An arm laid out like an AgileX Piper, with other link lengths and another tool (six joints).
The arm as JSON. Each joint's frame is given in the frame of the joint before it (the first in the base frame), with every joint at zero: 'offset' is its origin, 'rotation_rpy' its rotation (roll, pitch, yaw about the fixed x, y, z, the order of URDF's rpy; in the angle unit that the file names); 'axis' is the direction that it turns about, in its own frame. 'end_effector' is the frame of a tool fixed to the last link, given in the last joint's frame.
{
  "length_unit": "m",
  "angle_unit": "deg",
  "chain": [
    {
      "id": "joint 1",
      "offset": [
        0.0,
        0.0,
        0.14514
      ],
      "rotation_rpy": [
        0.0,
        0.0,
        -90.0
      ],
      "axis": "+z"
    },
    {
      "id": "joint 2",
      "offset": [
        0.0,
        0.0,
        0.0
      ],
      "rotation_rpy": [
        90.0,
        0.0,
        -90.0
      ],
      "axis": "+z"
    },
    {
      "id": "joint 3",
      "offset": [
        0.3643,
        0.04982,
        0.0
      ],
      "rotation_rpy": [
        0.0,
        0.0,
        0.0
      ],
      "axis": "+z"
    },
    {
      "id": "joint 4",
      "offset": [
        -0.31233,
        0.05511,
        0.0
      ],
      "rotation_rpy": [
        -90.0,
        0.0,
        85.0
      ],
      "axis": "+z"
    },
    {
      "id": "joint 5",
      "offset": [
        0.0,
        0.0,
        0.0
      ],
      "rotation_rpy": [
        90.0,
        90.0,
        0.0
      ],
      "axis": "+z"
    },
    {
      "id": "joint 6",
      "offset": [
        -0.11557,
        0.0,
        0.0
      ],
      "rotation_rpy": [
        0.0,
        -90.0,
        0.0
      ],
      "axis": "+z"
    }
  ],
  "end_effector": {
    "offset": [
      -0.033,
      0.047,
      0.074
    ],
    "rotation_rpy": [
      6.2,
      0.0,
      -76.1
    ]
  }
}
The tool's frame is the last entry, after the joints.
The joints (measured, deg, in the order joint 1, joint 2, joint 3, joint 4, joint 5, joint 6), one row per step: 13.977, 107.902, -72.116, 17.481, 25.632, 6.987; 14.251, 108.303, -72.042, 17.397, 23.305, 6.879; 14.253, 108.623, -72.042, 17.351, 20.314, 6.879; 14.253, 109.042, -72.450, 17.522, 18.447, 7.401; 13.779, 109.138, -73.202, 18.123, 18.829, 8.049; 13.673, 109.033, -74.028, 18.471, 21.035, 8.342; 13.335, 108.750, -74.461, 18.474, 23.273, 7.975; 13.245, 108.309, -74.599, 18.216, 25.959, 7.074; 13.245, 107.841, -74.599, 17.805, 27.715, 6.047; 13.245, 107.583, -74.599, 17.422, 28.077, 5.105; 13.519, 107.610, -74.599, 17.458, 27.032, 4.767; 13.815, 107.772, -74.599, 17.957, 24.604, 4.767; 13.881, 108.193, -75.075, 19.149, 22.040, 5.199; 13.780, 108.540, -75.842, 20.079, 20.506, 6.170; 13.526, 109.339, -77.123, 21.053, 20.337, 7.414; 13.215, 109.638, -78.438, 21.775, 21.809, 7.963
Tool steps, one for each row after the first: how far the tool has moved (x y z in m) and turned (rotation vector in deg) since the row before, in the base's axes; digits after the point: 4 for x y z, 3 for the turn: 0.0051, 0.0018, 0.0009, -0.050, -1.826, -0.193; 0.0072, -0.0013, 0.0040, 0.135, -2.581, -0.736; 0.0061, -0.0006, 0.0030, 0.603, -1.620, -0.965; 0.0031, -0.0039, 0.0030, 1.023, 0.019, -1.173; -0.0013, 0.0010, 0.0015, 0.533, 1.360, 0.093; -0.0026, -0.0016, 0.0009, -0.199, 1.354, 0.559; -0.0054, 0.0009, -0.0002, -0.776, 1.720, 1.483; -0.0040, 0.0010, 0.0014, -0.922, 0.871, 1.498; -0.0005, 0.0004, 0.0024, -0.790, -0.234, 1.040; 0.0021, 0.0026, 0.0024, -0.066, -1.061, 0.253; 0.0050, 0.0023, 0.0041, 0.598, -2.068, -0.590; 0.0075, 0.0005, 0.0050, 1.494, -2.136, -1.546; 0.0064, -0.0012, 0.0052, 1.607, -1.403, -1.708; 0.0064, -0.0014, 0.0007, 1.752, -0.076, -1.654; 0.0028, -0.0006, 0.0026, 1.129, 0.707, -0.550
